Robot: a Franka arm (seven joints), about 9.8 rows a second.
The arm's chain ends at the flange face. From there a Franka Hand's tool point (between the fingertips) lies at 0.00 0.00 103.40 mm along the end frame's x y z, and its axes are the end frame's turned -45 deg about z.
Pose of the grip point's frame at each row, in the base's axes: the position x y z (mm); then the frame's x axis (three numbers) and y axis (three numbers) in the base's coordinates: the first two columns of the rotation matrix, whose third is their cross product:
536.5 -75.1 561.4 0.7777 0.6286 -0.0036 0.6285 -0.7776 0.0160
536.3 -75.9 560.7 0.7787 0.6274 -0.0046 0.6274 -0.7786 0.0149
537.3 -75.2 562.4 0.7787 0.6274 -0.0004 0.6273 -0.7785 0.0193
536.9 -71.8 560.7 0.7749 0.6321 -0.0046 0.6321 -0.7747 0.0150
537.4 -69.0 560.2 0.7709 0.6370 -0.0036 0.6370 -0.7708 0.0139
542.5 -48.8 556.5 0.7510 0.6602 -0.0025 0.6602 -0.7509 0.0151
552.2 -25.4 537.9 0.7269 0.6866 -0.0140 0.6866 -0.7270 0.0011
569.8 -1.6 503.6 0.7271 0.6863 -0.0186 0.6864 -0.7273 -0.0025
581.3 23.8 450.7 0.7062 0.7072 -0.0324 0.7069 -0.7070 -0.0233
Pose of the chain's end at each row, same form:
535.7 -73.6 664.8 0.9943 -0.1054 0.0088 -0.1055 -0.9943 0.0139
535.7 -74.4 664.1 0.9943 -0.1069 0.0073 -0.1070 -0.9942 0.0138
536.1 -73.6 665.8 0.9942 -0.1068 0.0134 -0.1071 -0.9941 0.0139
536.3 -70.3 664.1 0.9949 -0.1008 0.0074 -0.1010 -0.9948 0.0139
536.8 -67.7 663.6 0.9955 -0.0946 0.0073 -0.0947 -0.9955 0.0124
541.7 -47.5 659.9 0.9979 -0.0641 0.0089 -0.0642 -0.9978 0.0124
553.2 -24.3 641.3 0.9995 -0.0286 -0.0091 -0.0285 -0.9996 0.0107
571.4 -0.5 607.0 0.9995 -0.0290 -0.0149 -0.0288 -0.9996 0.0114
585.4 24.5 554.0 0.9992 0.0001 -0.0394 0.0005 -1.0000 0.0064

